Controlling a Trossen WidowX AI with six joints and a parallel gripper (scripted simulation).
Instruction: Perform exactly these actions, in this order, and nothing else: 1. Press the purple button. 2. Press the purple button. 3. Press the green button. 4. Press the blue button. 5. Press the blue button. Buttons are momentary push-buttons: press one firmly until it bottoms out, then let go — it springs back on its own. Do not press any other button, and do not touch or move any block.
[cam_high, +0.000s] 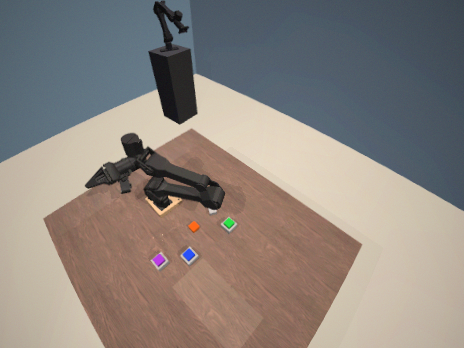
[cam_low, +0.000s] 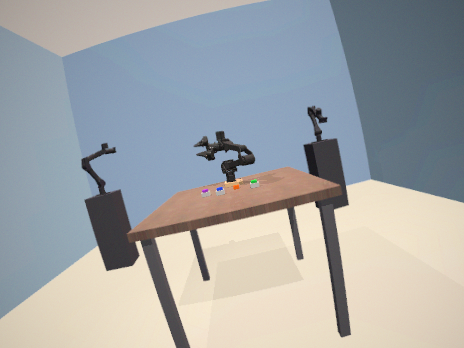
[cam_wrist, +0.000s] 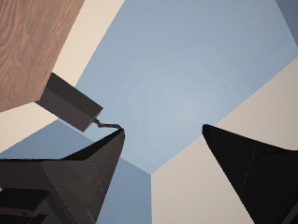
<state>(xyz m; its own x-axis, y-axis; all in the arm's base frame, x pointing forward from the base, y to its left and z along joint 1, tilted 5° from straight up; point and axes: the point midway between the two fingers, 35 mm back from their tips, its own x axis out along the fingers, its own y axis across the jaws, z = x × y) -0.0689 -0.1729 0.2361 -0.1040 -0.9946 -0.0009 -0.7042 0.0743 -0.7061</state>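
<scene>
The purple button lies 25 cm ahead of my gripper tip, 1 cm to the left of it and 25 cm below it. Round my gripper tip: orange block 25 cm ahead, 20 cm to the left, 27 cm below; then grey block 26 cm ahead, 31 cm to the left, 27 cm below; then blue button 32 cm ahead, 10 cm to the left, 25 cm below.
</scene>
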